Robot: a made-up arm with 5 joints.
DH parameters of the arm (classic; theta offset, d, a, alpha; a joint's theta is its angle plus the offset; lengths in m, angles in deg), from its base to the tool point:
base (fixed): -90 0.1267 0 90
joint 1: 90 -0.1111 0.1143 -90
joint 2: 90 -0.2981 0.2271 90
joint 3: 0 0.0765 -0.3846 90
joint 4: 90 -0.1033 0.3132 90
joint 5: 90 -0.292 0.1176 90
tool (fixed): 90 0.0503 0 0
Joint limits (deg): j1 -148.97..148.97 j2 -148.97..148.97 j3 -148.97..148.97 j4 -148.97..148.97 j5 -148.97..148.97
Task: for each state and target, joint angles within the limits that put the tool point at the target. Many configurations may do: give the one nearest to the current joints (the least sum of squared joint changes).
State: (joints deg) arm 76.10 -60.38 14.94 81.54 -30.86
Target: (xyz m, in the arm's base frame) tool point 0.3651 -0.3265 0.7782
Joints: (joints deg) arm 89.93 -85.30 30.66 101.02 -28.78
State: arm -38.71 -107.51 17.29 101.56 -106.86
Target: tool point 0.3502 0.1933 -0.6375
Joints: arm -73.53 -100.47 37.42 80.42 -98.85
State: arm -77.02 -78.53 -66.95 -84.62 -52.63
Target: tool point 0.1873 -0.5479 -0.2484
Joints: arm -90.61 -44.79 -70.23 -103.57 -66.79
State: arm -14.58 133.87 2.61 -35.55 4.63
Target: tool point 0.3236 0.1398 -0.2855
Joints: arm -55.19 148.97 -14.89 -63.53 -8.54
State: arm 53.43 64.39 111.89 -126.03 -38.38
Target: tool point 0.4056 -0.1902 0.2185
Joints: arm 30.05 77.96 95.47 -103.74 -31.85
